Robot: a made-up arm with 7 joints. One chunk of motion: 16 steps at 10 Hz.
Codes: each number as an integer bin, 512 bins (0 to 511) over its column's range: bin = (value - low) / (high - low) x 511, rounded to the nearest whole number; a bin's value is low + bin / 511 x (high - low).
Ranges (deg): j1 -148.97..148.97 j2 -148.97..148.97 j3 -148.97..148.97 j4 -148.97..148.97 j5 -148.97..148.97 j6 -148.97..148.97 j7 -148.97..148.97
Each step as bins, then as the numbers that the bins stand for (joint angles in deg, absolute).
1 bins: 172 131 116 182 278 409 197
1 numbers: -48.68 -72.59 -81.34 -42.85 13.12 89.50 -34.11
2 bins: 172 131 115 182 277 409 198
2 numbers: -48.68 -72.59 -81.92 -42.85 12.54 89.50 -33.53
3 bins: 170 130 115 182 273 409 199
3 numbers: -49.85 -73.17 -81.92 -42.85 10.20 89.50 -32.94
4 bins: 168 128 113 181 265 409 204
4 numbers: -51.02 -74.34 -83.09 -43.44 5.54 89.50 -30.03
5 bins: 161 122 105 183 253 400 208
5 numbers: -55.10 -77.84 -87.75 -42.27 -1.46 84.25 -27.70
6 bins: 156 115 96 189 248 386 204
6 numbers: -58.01 -81.92 -93.00 -38.77 -4.37 76.09 -30.03
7 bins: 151 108 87 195 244 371 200
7 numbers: -60.93 -86.00 -98.24 -35.27 -6.71 67.34 -32.36
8 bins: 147 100 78 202 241 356 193
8 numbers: -63.26 -90.66 -103.49 -31.19 -8.45 58.60 -36.44
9 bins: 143 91 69 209 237 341 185
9 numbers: -65.59 -95.91 -108.74 -27.11 -10.79 49.85 -41.11
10 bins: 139 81 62 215 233 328 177
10 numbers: -67.93 -101.74 -112.82 -23.61 -13.12 42.27 -45.77
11 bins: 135 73 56 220 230 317 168
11 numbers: -70.26 -106.41 -116.32 -20.70 -14.87 35.86 -51.02
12 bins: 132 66 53 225 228 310 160
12 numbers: -72.01 -110.49 -118.07 -17.78 -16.03 31.78 -55.68
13 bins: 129 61 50 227 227 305 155
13 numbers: -73.76 -113.40 -119.82 -16.62 -16.62 28.86 -58.60
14 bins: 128 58 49 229 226 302 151
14 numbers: -74.34 -115.15 -120.40 -15.45 -17.20 27.11 -60.93
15 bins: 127 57 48 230 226 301 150
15 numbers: -74.92 -115.74 -120.98 -14.87 -17.20 26.53 -61.51
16 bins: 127 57 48 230 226 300 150
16 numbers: -74.92 -115.74 -120.98 -14.87 -17.20 25.95 -61.51
